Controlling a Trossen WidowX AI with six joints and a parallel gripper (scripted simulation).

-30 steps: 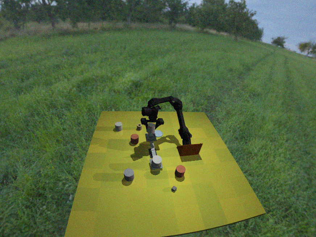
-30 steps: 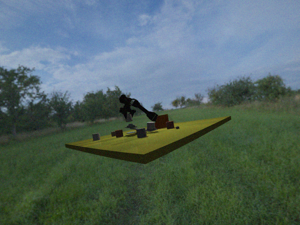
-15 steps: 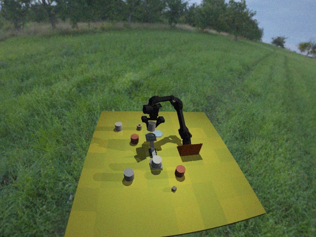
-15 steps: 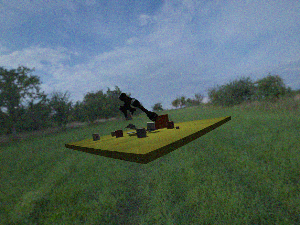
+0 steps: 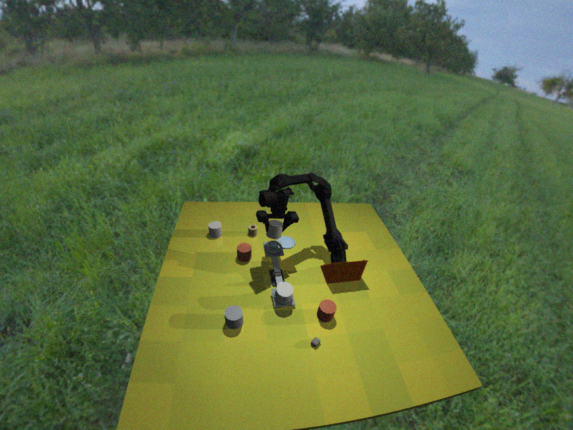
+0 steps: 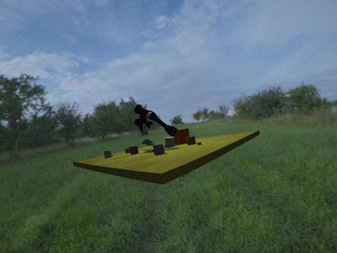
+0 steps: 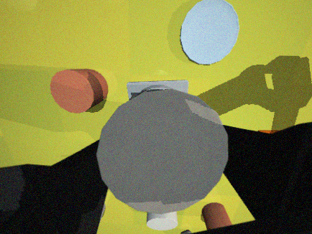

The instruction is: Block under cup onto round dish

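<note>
Right now my gripper tip is 80 mm above the pale teal block and 10 mm to the right of it. Also, from my gripper tip: tan spool 200 mm to the right, 140 mm below, 70 mm ahead; small balance 150 mm below, 140 mm to the left, 10 mm ahead; pale blue round dish 170 mm below, 100 mm to the right, 100 mm behind.
</note>
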